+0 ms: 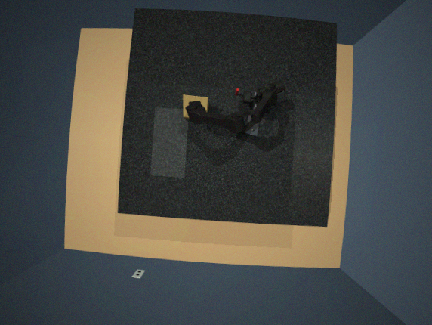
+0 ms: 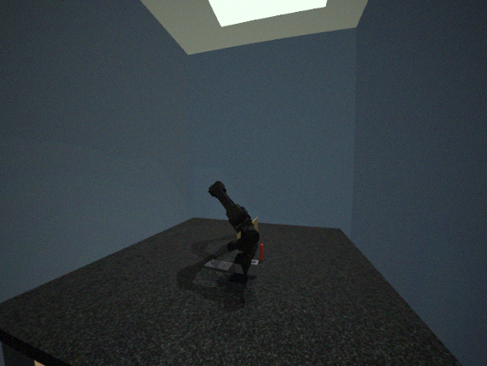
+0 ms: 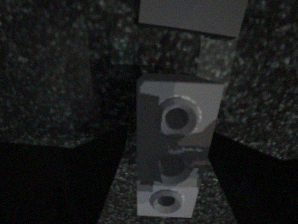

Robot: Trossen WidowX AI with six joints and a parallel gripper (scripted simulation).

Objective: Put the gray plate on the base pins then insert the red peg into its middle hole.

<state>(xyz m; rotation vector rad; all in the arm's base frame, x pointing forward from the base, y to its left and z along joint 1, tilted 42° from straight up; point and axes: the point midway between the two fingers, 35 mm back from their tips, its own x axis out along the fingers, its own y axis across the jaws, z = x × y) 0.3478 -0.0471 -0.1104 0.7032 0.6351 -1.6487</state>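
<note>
The red peg is 12 cm behind my gripper tip, 6 cm to the left of it and 3 cm above it. Also, from my gripper tip: gray plate (3 cm above).
</note>
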